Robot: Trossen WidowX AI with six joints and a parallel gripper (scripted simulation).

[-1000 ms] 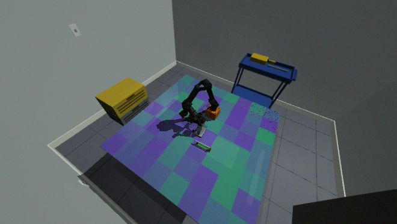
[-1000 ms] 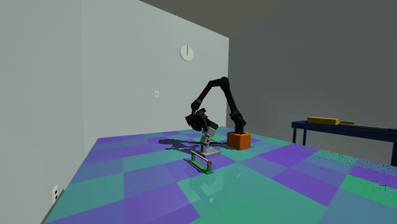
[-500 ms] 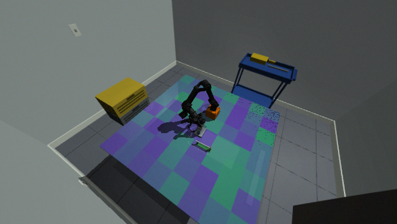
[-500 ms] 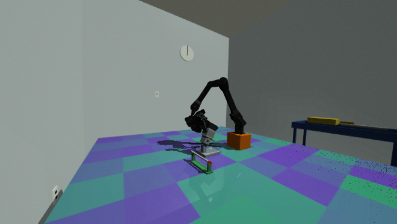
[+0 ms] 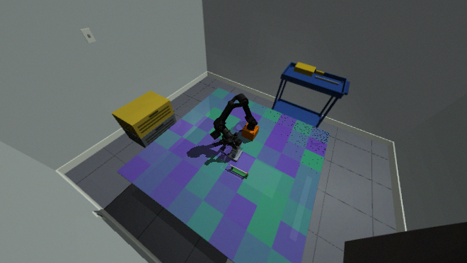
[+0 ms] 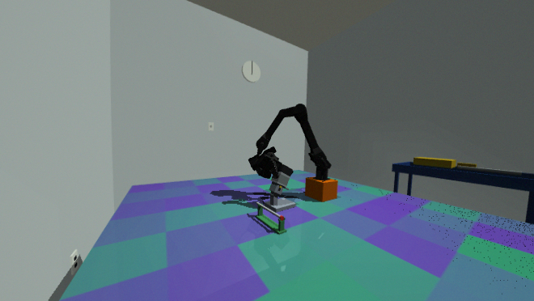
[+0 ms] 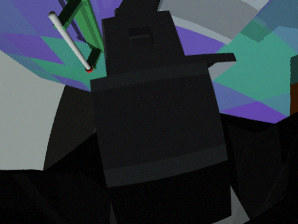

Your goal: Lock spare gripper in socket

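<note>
Now: the spare gripper 1 cm to the right of my gripper tip. The rest, counted from my gripper tip: grey mount 7 cm below, 1 cm to the right; green cradle 13 cm ahead, 10 cm below, 6 cm to the left.
</note>
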